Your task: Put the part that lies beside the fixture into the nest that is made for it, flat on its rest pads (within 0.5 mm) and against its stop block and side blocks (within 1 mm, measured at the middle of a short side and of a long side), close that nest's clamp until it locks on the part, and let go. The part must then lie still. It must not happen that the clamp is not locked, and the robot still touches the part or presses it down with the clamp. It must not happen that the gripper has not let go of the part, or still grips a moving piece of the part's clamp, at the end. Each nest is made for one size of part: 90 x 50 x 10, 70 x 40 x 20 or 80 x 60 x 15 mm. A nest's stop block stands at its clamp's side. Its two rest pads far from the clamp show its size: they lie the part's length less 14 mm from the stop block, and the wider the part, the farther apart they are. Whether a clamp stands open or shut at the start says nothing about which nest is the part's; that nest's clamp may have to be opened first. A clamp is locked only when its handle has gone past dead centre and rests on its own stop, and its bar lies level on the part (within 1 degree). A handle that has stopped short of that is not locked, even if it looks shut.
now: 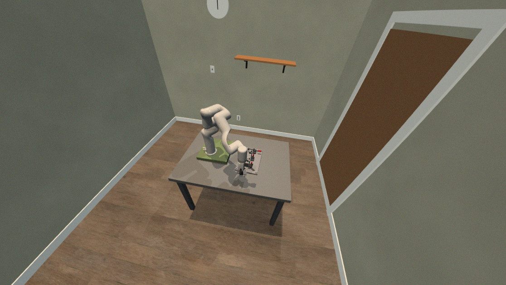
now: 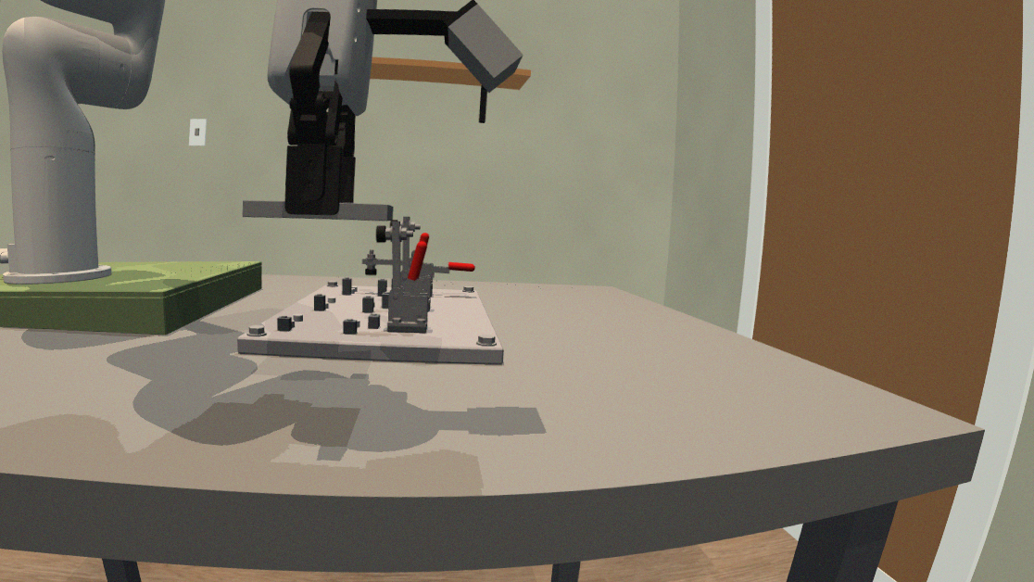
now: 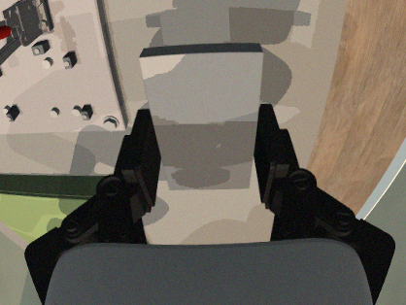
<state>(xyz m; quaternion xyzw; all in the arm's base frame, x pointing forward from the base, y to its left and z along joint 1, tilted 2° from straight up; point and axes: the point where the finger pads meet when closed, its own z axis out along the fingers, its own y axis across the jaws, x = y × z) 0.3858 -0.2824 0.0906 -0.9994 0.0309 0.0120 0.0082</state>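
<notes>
My hand is 26 cm to the right of the fixture plate, 13 cm above it and 4 cm short of it. Round my hand: flat grey part 2 cm below.
</notes>
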